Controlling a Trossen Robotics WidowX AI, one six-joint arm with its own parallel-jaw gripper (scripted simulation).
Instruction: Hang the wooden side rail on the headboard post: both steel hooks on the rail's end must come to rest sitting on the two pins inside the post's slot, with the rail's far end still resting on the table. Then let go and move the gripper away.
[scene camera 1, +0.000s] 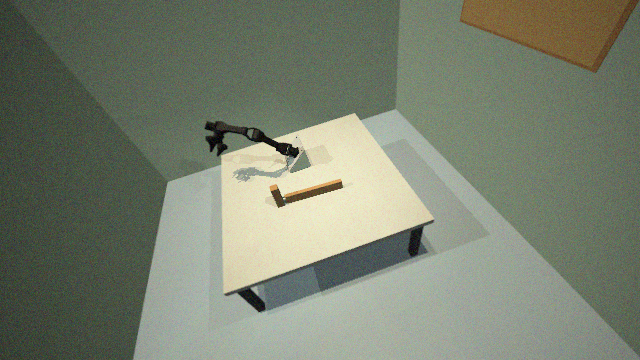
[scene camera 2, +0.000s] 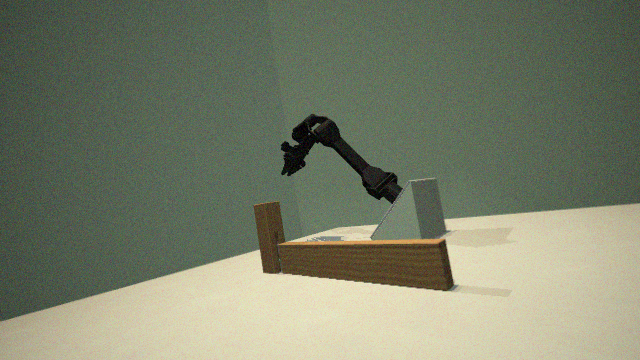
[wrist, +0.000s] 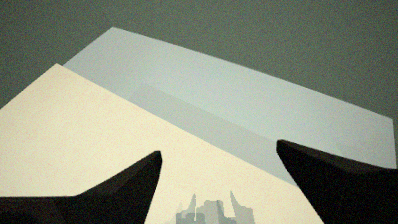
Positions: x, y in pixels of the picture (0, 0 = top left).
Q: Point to the gripper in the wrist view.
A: At 218, 150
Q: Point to a headboard post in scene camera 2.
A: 270, 231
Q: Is the gripper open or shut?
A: Open.
